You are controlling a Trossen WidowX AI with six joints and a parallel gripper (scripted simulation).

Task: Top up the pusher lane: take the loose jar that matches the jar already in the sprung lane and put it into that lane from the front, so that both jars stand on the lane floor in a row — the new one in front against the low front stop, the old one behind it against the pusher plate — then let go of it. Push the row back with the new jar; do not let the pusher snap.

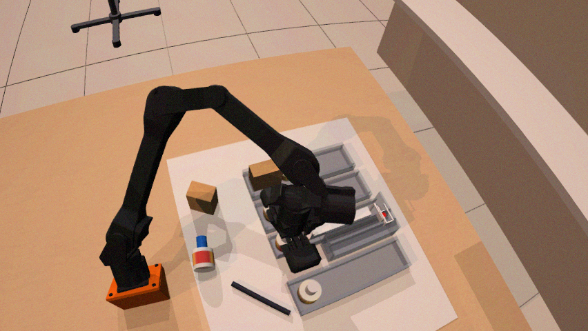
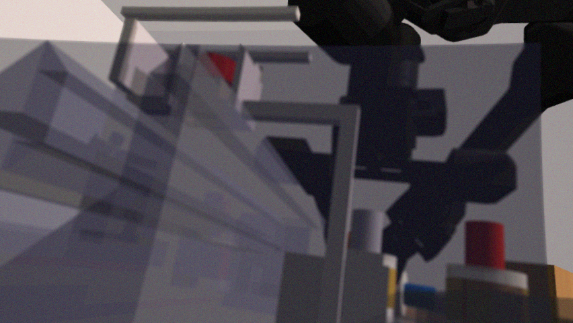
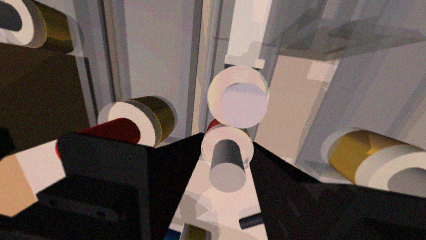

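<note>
My gripper tip is now 100 mm past the black bar, 100 mm to the left of it and 20 mm above it. From my gripper tip the other things lie so: red mark (230 mm ahead, 40 mm to the right, 40 mm above); sprung lane (150 mm ahead, 20 mm to the right, 10 mm below).
</note>
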